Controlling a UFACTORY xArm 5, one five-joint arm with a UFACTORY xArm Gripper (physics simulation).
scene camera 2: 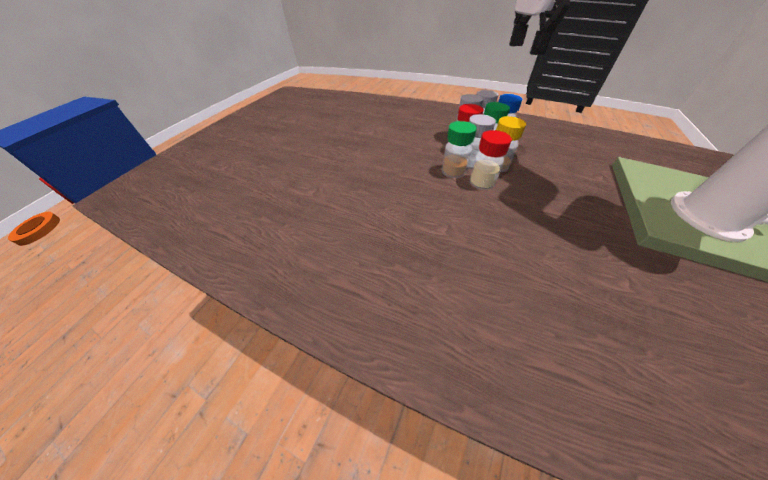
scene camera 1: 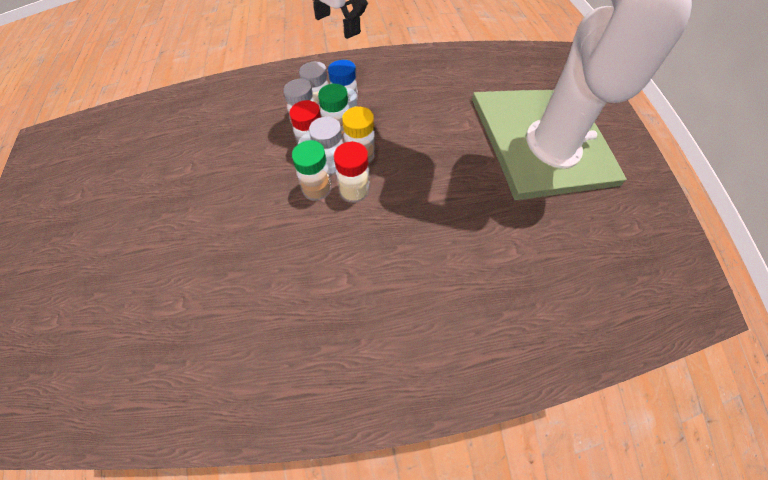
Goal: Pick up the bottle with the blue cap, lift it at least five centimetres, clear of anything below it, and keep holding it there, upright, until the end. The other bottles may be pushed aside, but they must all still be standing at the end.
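Places are measured from the arm's base along level axes (x ahead, y left, z up), in centimetres.
Where they show: gripper, between the fingertips: (scene camera 2: pixel 525 49) (scene camera 1: pixel 337 26); arm's base, origin of its link: (scene camera 2: pixel 707 216) (scene camera 1: pixel 554 144).
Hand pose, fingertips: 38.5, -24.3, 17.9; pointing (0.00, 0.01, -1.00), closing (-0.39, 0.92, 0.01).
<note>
Things, the pixels of their top centre, and the offset from my fingertips, as dx, dy, dz. Level surfaces: height alone.
- bottle with the blue cap, centre of its top: (scene camera 1: pixel 341 67) (scene camera 2: pixel 511 97) -0.1, +0.4, -9.9
- dark green-capped bottle, centre of its top: (scene camera 1: pixel 332 92) (scene camera 2: pixel 497 106) +3.2, +7.4, -9.9
- grey-capped bottle, centre of its top: (scene camera 1: pixel 312 69) (scene camera 2: pixel 487 93) +5.6, -1.1, -9.9
- table, height of its surface: dz -20.4
The bottle with the blue cap (scene camera 1: pixel 342 73) (scene camera 2: pixel 510 103) stands upright at the back right of a tight group of bottles, its body mostly hidden. A dark green-capped bottle (scene camera 1: pixel 333 98) (scene camera 2: pixel 496 112) stands just in front of it, and a grey-capped bottle (scene camera 1: pixel 313 74) (scene camera 2: pixel 486 97) beside it on the left. My gripper (scene camera 1: pixel 337 23) (scene camera 2: pixel 526 47) is open and empty, with its fingers pointing down. It hangs in the air above the level of the caps, near the back of the group; its upper part is cut off by the top of both views.
Other upright bottles include a yellow-capped one (scene camera 1: pixel 357 122) (scene camera 2: pixel 511 129), a front red-capped one (scene camera 1: pixel 351 159) (scene camera 2: pixel 495 144) and a front green-capped one (scene camera 1: pixel 309 158) (scene camera 2: pixel 461 133). The arm's base stands on a green board (scene camera 1: pixel 492 124) (scene camera 2: pixel 634 198) at the right of the table (scene camera 1: pixel 283 311) (scene camera 2: pixel 339 226).
</note>
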